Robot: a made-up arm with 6 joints. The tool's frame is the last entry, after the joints.
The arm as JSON. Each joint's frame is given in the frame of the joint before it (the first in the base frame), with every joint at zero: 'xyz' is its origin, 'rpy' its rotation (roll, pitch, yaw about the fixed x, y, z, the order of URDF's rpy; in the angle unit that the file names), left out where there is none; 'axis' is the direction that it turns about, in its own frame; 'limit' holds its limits. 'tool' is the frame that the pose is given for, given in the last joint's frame.
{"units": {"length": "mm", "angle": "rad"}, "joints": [
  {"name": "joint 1", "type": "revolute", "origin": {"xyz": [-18.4, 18.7, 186.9], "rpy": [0.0, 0.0, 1.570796]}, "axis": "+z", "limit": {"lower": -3.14, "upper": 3.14}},
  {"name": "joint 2", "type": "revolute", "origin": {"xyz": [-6.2, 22.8, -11.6], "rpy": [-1.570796, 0.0, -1.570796]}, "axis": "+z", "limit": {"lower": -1.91, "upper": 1.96}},
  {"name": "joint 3", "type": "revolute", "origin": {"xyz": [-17.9, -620.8, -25.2], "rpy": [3.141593, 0.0, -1.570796]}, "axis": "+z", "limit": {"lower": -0.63, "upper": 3.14}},
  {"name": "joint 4", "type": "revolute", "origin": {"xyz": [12.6, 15.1, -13.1], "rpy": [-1.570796, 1.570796, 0.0]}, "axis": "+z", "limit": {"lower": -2.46, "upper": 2.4}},
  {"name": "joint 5", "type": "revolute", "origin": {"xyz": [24.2, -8.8, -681.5], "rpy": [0.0, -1.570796, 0.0]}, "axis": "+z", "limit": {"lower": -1.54, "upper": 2.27}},
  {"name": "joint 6", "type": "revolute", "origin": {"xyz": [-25.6, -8.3, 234.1], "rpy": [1.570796, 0.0, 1.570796]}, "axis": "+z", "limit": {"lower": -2.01, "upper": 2.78}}
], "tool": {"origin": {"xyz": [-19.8, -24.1, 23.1], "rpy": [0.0, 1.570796, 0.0]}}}
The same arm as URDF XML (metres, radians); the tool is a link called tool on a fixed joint. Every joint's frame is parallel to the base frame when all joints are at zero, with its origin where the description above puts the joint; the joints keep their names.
<robot name="arm">
<link name="base"/>
<link name="link1"/>
<link name="link2"/>
<link name="link3"/>
<link name="link4"/>
<link name="link5"/>
<link name="link6"/>
<link name="tool"/>
<joint name="joint 1" type="revolute"><parent link="base"/><child link="link1"/><origin xyz="-0.0184 0.0187 0.1869" rpy="0 0 0"/><axis xyz="0 0 1"/><limit lower="-3.14" upper="3.14"/></joint>
<joint name="joint 2" type="revolute"><parent link="link1"/><child link="link2"/><origin xyz="-0.0228 -0.0062 -0.0116" rpy="0 0 0"/><axis xyz="0 1 0"/><limit lower="-1.91" upper="1.96"/></joint>
<joint name="joint 3" type="revolute"><parent link="link2"/><child link="link3"/><origin xyz="-0.0179 -0.0252 0.6208" rpy="0 0 0"/><axis xyz="0 -1 0"/><limit lower="-0.63" upper="3.14"/></joint>
<joint name="joint 4" type="revolute"><parent link="link3"/><child link="link4"/><origin xyz="-0.0151 0.0131 0.0126" rpy="0 0 0"/><axis xyz="-1 0 0"/><limit lower="-2.46" upper="2.4"/></joint>
<joint name="joint 5" type="revolute"><parent link="link4"/><child link="link5"/><origin xyz="0.6815 0.0242 0.0088" rpy="0 0 0"/><axis xyz="0 -1 0"/><limit lower="-1.54" upper="2.27"/></joint>
<joint name="joint 6" type="revolute"><parent link="link5"/><child link="link6"/><origin xyz="0.0256 -0.2341 0.0083" rpy="0 0 0"/><axis xyz="-1 0 0"/><limit lower="-2.01" upper="2.78"/></joint>
<joint name="tool_fixed" type="fixed"><parent link="link6"/><child link="tool"/><origin xyz="-0.0231 0.0241 0.0198" rpy="-3.1416 0 0"/></joint>
</robot>

